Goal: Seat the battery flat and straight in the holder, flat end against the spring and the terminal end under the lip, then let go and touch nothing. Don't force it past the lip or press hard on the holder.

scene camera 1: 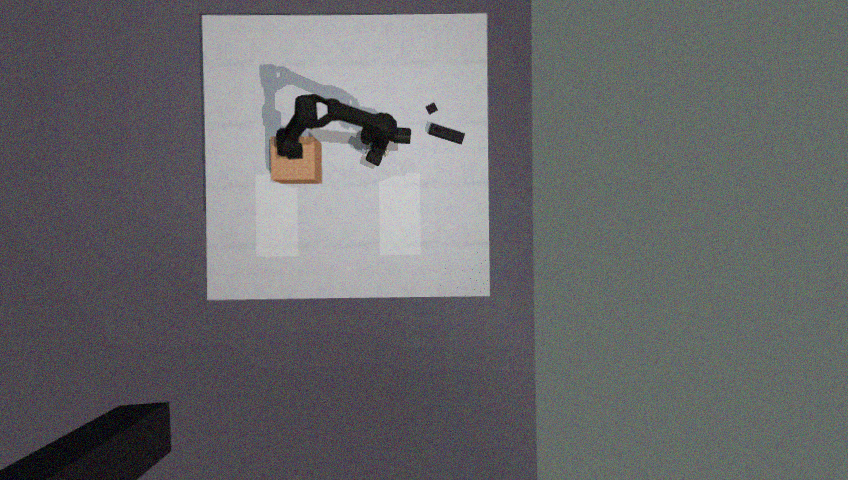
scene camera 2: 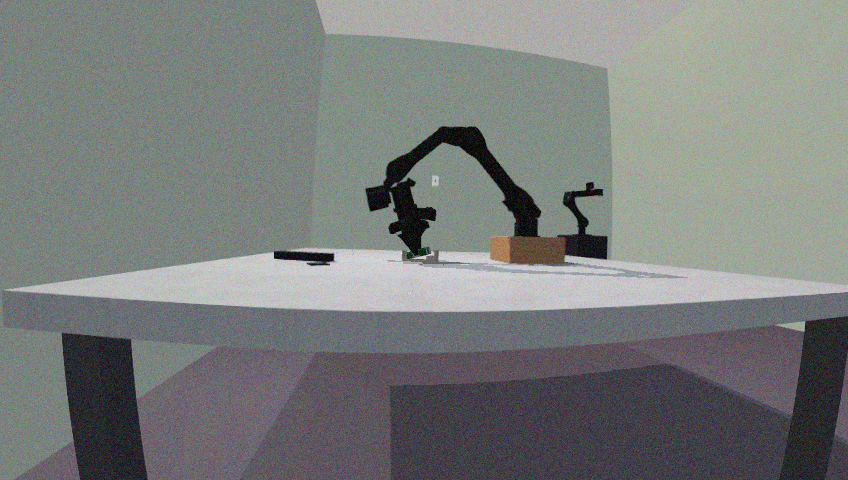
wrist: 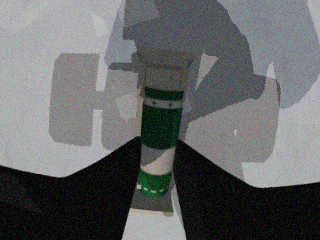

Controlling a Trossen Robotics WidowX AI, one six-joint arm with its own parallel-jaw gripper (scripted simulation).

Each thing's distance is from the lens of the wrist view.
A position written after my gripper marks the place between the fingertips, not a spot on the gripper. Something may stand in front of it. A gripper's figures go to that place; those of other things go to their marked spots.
my gripper (wrist: pixel 157 144): 10 cm
battery (wrist: pixel 162 106): 7 cm
